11 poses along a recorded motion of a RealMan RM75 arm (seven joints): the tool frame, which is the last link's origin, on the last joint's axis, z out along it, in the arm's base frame.
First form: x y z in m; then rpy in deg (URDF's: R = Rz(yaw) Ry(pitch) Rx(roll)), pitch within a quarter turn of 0, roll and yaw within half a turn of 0.
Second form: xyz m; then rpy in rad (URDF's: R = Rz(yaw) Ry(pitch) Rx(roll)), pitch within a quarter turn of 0, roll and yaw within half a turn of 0. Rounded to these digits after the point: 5 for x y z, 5 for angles.
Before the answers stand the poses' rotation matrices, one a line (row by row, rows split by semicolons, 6 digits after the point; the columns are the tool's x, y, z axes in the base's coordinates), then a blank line. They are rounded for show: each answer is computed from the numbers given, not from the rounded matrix.
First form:
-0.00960 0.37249 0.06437 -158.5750 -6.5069 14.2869
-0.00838 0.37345 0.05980 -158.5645 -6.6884 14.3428
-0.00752 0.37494 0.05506 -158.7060 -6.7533 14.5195
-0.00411 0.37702 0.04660 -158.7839 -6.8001 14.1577
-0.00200 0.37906 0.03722 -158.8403 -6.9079 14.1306
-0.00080 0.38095 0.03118 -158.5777 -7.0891 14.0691
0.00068 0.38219 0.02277 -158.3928 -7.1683 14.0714
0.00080 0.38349 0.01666 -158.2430 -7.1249 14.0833
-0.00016 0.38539 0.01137 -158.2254 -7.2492 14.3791
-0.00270 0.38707 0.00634 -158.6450 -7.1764 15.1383
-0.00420 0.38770 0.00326 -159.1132 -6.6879 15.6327
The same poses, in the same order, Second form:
0.962830 0.269839 0.012086; 0.245188 -0.891891 0.380019; 0.113323 -0.362930 -0.924900
0.962237 0.271825 0.014503; 0.246037 -0.891272 0.380919; 0.116470 -0.362966 -0.924495
0.961346 0.274934 0.015021; 0.248970 -0.891266 0.379025; 0.117595 -0.360634 -0.925265
0.962805 0.269562 0.018513; 0.242871 -0.893426 0.377893; 0.118406 -0.359341 -0.925664
0.962702 0.269774 0.020646; 0.242361 -0.893761 0.377430; 0.120274 -0.358348 -0.925808
0.962588 0.270021 0.022654; 0.241234 -0.892032 0.382211; 0.123413 -0.362447 -0.923797
0.962412 0.270618 0.023004; 0.241231 -0.890660 0.385399; 0.124784 -0.365363 -0.922463
0.962453 0.270592 0.021538; 0.241453 -0.889661 0.387561; 0.124033 -0.367809 -0.921592
0.960931 0.275961 0.021389; 0.246352 -0.887935 0.388436; 0.126185 -0.367991 -0.921227
0.957736 0.287132 0.017214; 0.259104 -0.887143 0.381893; 0.124925 -0.361293 -0.924046
0.956456 0.291747 0.008711; 0.267636 -0.888538 0.372655; 0.116461 -0.354097 -0.927929

-0.00960 0.37249 0.06437 -2.76766 -0.11357 0.24935
-0.00838 0.37345 0.05980 -2.76747 -0.11673 0.25033
-0.00752 0.37494 0.05506 -2.76994 -0.11787 0.25341
-0.00411 0.37702 0.04660 -2.77130 -0.11868 0.24710
-0.00200 0.37906 0.03722 -2.77229 -0.12057 0.24663
-0.00080 0.38095 0.03118 -2.76770 -0.12373 0.24555
0.00068 0.38219 0.02277 -2.76448 -0.12511 0.24559
0.00080 0.38349 0.01666 -2.76186 -0.12435 0.24580
-0.00016 0.38539 0.01137 -2.76155 -0.12652 0.25096
-0.00270 0.38707 0.00634 -2.76888 -0.12525 0.26421
-0.00420 0.38770 0.00326 -2.77705 -0.11673 0.27284

